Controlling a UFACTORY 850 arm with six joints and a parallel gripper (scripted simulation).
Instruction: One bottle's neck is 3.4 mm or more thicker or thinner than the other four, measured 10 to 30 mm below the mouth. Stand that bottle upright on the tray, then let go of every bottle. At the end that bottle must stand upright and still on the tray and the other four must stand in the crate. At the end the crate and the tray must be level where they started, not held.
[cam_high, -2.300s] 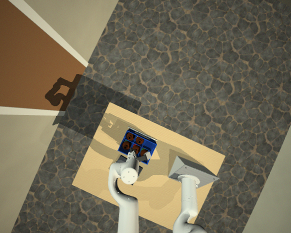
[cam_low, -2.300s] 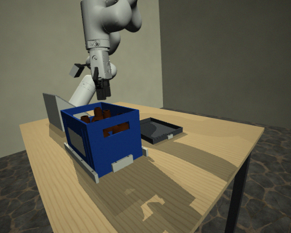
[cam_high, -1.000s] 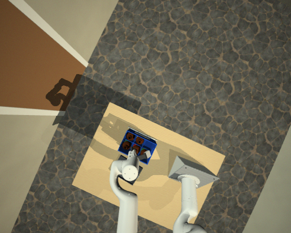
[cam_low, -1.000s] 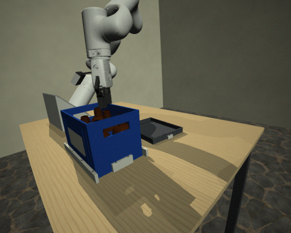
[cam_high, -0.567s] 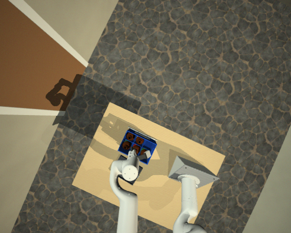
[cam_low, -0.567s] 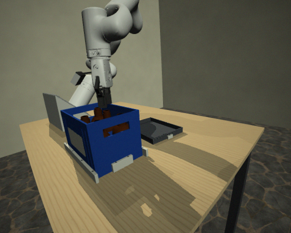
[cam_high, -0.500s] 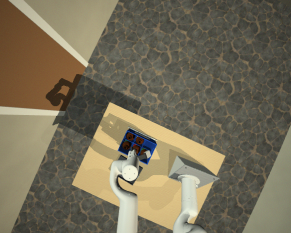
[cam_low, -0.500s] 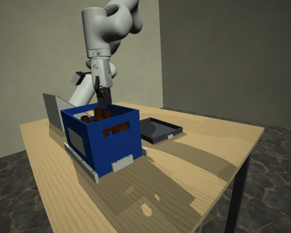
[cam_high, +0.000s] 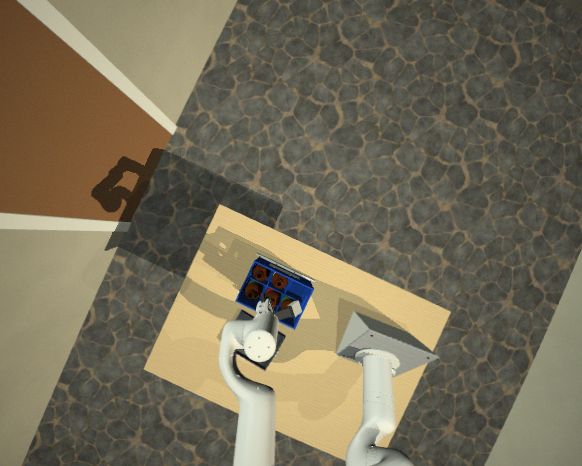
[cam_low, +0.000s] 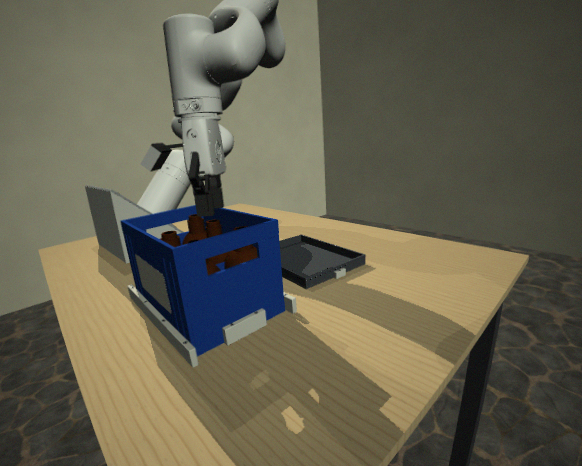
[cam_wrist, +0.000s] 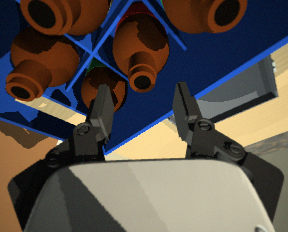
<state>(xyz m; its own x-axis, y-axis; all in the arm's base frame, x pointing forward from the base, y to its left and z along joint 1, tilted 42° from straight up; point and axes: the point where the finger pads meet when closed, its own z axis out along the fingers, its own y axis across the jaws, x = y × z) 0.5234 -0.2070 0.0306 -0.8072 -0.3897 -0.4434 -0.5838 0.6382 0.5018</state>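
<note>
Right now the blue crate is 120 mm below my hand and 40 mm to the right of it. Round my hand: brown bottle (110 mm below, 80 mm behind, 20 mm to the left); then dark tray (240 mm to the left, 190 mm below, 30 mm ahead).
</note>
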